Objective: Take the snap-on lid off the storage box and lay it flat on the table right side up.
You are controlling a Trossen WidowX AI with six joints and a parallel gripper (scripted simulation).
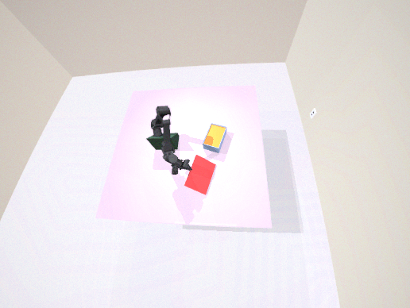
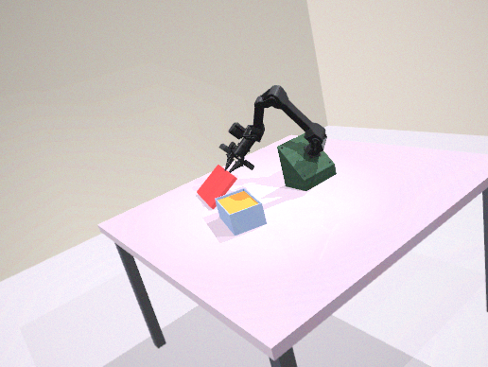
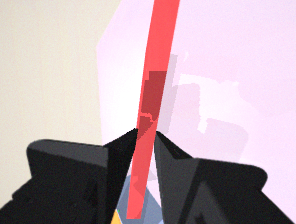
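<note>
Now: gripper tip 7 cm short of the red lid, 4 cm above it and 1 cm to the left of it. Round my gripper tip: light blue storage box (32 cm to the left, 12 cm ahead, 6 cm below).
</note>
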